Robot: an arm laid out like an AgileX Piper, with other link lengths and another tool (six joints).
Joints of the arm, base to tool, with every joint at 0 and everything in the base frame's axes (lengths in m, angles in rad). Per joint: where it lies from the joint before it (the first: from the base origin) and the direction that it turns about. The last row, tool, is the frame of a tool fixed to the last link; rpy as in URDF.
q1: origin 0 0 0.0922 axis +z
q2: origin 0 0 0 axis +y
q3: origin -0.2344 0 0.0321 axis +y
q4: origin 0.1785 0 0.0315 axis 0.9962 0 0.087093
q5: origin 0 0 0 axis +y
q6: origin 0.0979 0 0.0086 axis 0.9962 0 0.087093
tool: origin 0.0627 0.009 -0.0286 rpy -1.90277 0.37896 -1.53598
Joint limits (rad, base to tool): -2.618..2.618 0..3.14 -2.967..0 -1.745..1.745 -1.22..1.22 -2.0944..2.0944
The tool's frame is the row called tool.
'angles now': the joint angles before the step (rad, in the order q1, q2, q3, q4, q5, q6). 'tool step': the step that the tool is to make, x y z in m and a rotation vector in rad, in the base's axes. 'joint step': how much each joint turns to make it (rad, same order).
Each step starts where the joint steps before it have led.
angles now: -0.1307 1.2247 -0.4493 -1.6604 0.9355 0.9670
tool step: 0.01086 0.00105 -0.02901 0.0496 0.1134 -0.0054
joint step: 0.0011 0.1693 0.0001 -0.0098 -0.0146 0.0650
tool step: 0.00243 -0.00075 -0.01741 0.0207 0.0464 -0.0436
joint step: 0.0000 0.1127 -0.0053 0.0010 0.0210 0.0709
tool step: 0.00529 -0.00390 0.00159 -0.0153 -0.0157 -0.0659
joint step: -0.0015 0.0537 -0.0584 0.0391 0.0484 0.0110
